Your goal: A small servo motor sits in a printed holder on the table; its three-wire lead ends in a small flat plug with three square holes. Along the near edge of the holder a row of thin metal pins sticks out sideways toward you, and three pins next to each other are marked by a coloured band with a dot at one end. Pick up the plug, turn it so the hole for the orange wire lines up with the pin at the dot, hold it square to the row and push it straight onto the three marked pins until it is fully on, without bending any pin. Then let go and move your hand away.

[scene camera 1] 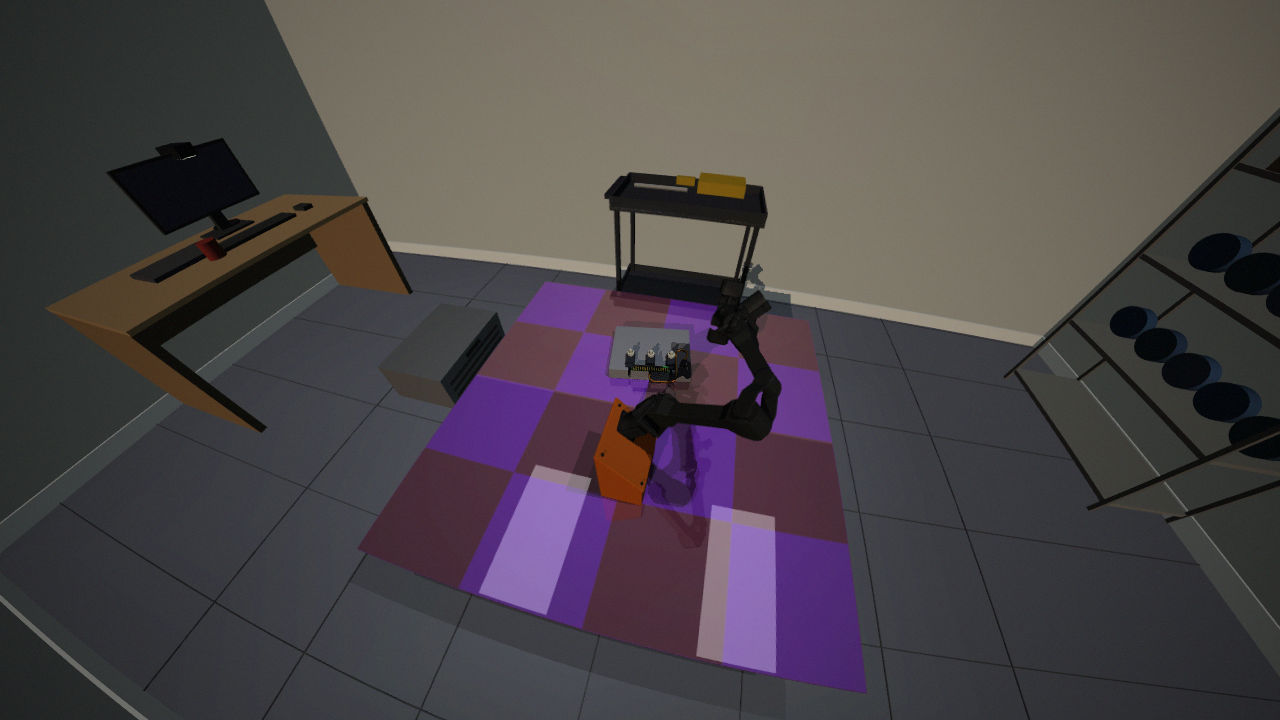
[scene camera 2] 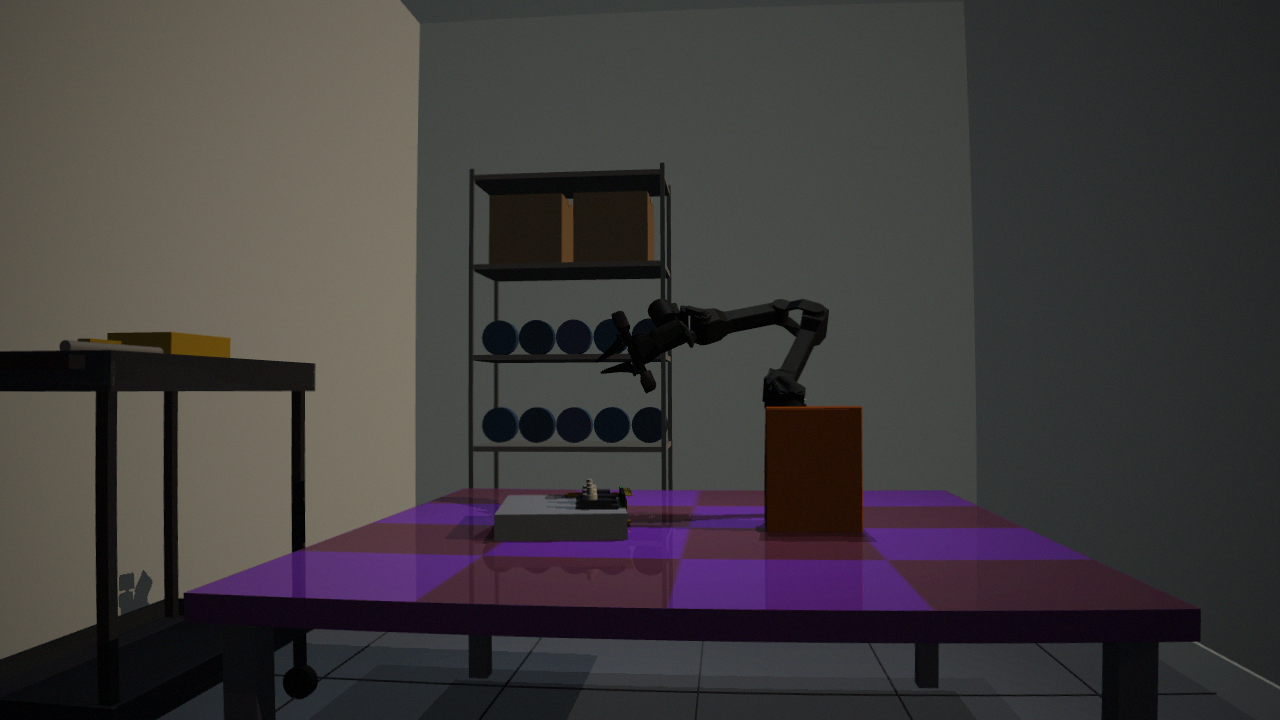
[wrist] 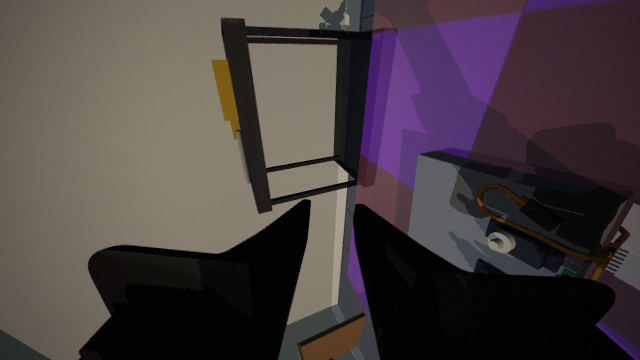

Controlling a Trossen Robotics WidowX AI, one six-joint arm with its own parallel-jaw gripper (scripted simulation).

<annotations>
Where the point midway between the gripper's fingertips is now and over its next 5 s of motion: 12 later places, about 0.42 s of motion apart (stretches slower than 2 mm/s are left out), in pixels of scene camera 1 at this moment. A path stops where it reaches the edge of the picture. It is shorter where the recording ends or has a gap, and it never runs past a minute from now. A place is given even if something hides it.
The gripper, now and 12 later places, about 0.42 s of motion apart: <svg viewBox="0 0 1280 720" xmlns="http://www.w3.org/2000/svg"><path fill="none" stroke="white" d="M720 306L711 314L703 324L696 335L690 346L684 355L684 358L684 361L684 361L683 361L683 360L684 360L684 359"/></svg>
</annotations>
